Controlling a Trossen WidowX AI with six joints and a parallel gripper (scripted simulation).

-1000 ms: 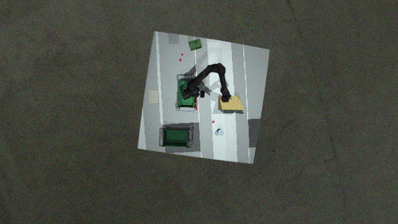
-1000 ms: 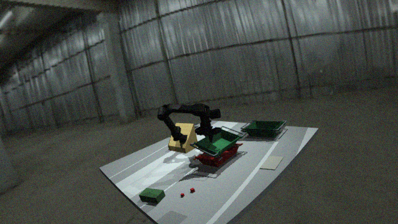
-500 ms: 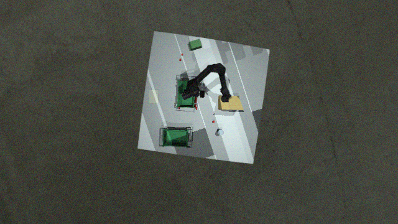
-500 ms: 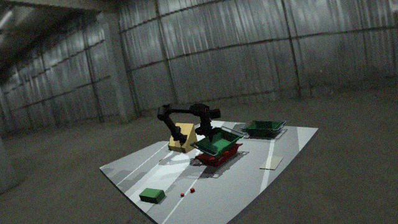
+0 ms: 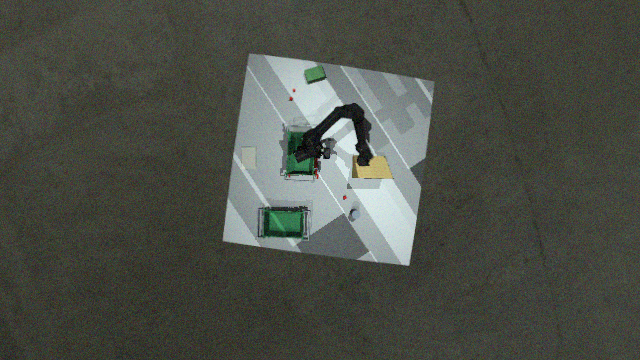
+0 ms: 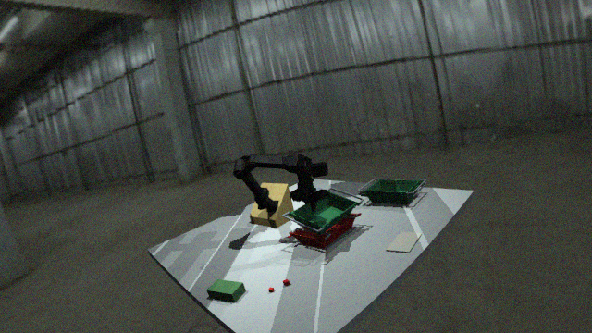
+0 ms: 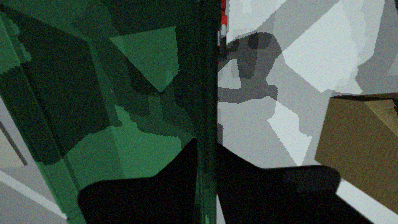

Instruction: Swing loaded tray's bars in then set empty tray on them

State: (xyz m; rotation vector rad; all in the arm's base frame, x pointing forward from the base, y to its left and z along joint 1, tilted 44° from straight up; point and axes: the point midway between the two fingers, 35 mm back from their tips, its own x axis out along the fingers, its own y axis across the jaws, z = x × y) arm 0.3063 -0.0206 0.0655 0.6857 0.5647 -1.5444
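The green tray lies 8 cm ahead of my gripper tip, 1 cm to the right of it and 1 cm above it. Also, from my gripper tip: pale flat card 44 cm ahead, 11 cm below, 1 cm to the right; then dark green box 55 cm to the right, 9 cm below, 3 cm behind; then grey cylinder 39 cm to the left, 26 cm behind, 8 cm below.
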